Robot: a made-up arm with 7 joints. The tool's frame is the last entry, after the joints. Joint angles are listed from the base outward.
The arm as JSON. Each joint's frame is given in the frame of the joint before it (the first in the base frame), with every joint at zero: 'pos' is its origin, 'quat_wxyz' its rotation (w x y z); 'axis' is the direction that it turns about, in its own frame. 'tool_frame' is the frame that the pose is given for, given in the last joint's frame.
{
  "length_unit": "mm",
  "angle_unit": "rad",
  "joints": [
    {
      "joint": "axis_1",
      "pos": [
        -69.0,
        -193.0,
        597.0
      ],
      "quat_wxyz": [
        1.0,
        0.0,
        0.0,
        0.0
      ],
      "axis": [
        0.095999,
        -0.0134,
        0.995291
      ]
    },
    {
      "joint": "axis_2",
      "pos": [
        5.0,
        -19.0,
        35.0
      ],
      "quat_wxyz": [
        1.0,
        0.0,
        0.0,
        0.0
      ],
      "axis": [
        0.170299,
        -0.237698,
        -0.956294
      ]
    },
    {
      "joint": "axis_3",
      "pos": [
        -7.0,
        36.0,
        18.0
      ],
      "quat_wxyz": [
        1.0,
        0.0,
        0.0,
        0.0
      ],
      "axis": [
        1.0,
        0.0,
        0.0
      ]
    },
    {
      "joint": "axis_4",
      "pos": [
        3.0,
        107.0,
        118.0
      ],
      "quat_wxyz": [
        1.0,
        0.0,
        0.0,
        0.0
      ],
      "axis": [
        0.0,
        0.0,
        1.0
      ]
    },
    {
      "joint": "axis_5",
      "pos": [
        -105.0,
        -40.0,
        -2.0
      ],
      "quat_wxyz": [
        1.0,
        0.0,
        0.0,
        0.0
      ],
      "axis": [
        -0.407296,
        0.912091,
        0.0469
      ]
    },
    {
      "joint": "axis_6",
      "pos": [
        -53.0,
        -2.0,
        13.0
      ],
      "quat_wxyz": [
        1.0,
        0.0,
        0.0,
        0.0
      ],
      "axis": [
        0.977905,
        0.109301,
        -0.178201
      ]
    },
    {
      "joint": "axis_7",
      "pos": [
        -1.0,
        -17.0,
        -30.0
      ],
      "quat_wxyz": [
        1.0,
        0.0,
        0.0,
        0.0
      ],
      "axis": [
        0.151,
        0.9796,
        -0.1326
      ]
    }
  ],
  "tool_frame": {
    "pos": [
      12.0,
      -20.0,
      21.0
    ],
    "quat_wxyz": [
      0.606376,
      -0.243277,
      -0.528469,
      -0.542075
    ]
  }
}
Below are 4 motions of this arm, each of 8 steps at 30 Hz.
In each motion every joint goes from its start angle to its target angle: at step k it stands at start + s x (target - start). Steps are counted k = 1, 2, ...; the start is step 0. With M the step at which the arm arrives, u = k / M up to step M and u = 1 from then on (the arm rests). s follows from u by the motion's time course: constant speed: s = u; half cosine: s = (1 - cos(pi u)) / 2; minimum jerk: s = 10 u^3 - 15 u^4 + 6 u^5.
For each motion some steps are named. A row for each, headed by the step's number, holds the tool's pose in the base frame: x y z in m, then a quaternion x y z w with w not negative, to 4 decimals.
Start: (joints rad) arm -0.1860 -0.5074 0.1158 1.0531 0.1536 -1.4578 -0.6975
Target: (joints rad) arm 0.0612 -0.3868 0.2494 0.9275 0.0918 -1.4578 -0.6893
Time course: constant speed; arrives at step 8
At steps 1, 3, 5, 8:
1: -0.0733 -0.2369 0.8175 0.4575 -0.8111 0.2943 0.2151
3: -0.0762 -0.2455 0.8150 0.4607 -0.8194 0.2712 0.2069
5: -0.0787 -0.2541 0.8121 0.4641 -0.8268 0.2474 0.1996
8: -0.0815 -0.2667 0.8071 0.4696 -0.8360 0.2103 0.1906

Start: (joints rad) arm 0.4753 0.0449 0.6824 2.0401 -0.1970 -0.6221 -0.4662
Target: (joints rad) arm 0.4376 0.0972 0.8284 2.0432 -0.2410 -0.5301 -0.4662
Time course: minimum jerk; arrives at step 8
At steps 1, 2, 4, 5, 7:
1: 0.0857 -0.2050 0.7533 0.8819 -0.4126 -0.0383 0.2249
2: 0.0862 -0.2069 0.7518 0.8824 -0.4116 -0.0446 0.2237
4: 0.0880 -0.2155 0.7453 0.8847 -0.4063 -0.0721 0.2169
5: 0.0887 -0.2202 0.7415 0.8861 -0.4028 -0.0871 0.2123
7: 0.0893 -0.2255 0.7372 0.8877 -0.3984 -0.1037 0.2062

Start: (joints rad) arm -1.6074 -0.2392 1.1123 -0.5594 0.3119 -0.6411 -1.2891
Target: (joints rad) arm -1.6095 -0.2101 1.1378 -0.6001 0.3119 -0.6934 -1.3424
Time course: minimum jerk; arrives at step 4
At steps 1, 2, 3, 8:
1: -0.1352 -0.0233 0.8487 0.4636 0.5302 0.7001 0.1175
2: -0.1345 -0.0222 0.8499 0.4672 0.5340 0.6938 0.1229
3: -0.1339 -0.0213 0.8512 0.4707 0.5378 0.6876 0.1280
8: -0.1337 -0.0210 0.8515 0.4716 0.5388 0.6860 0.1293

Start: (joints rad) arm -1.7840 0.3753 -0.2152 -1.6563 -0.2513 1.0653 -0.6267
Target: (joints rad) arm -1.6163 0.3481 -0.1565 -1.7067 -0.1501 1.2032 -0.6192
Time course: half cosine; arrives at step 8
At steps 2, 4, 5, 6, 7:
2: 0.2171 -0.3121 0.6716 0.3185 0.1876 0.0075 0.9292
4: 0.2245 -0.2958 0.6781 0.2867 0.1860 0.0416 0.9389
5: 0.2280 -0.2868 0.6818 0.2695 0.1841 0.0598 0.9434
6: 0.2307 -0.2791 0.6849 0.2550 0.1819 0.0750 0.9467
7: 0.2323 -0.2739 0.6870 0.2454 0.1802 0.0851 0.9487

